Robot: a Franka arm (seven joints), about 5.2 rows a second.
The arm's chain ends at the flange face. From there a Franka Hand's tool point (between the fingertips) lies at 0.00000 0.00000 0.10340 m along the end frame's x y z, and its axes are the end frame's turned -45 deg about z.
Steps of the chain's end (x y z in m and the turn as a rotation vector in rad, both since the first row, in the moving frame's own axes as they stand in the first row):
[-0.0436 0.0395 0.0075 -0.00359 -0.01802 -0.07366]
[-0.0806 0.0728 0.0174 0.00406 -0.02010 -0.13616]
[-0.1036 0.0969 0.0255 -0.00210 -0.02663 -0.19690]
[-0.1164 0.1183 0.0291 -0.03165 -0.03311 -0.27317]
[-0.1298 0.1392 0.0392 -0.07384 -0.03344 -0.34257]
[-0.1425 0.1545 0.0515 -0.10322 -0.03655 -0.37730]
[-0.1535 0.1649 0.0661 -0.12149 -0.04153 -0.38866]
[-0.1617 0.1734 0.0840 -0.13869 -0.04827 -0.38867]
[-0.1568 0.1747 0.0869 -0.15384 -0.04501 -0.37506]
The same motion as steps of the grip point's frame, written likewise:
[-0.0604 -0.0039 0.0075 0.01020 -0.01528 -0.07366]
[-0.1098 -0.0072 0.0174 0.01708 -0.01134 -0.13616]
[-0.1440 -0.0063 0.0255 0.01735 -0.02032 -0.19690]
[-0.1706 0.0019 0.0290 0.00103 -0.04579 -0.27317]
[-0.1974 0.0109 0.0389 -0.02857 -0.07586 -0.34257]
[-0.2191 0.0151 0.0509 -0.04714 -0.09883 -0.37730]
[-0.2356 0.0160 0.0653 -0.05654 -0.11527 -0.38866]
[-0.2490 0.0173 0.0829 -0.06394 -0.13220 -0.38867]
[-0.2471 0.0231 0.0856 -0.07695 -0.14061 -0.37506]

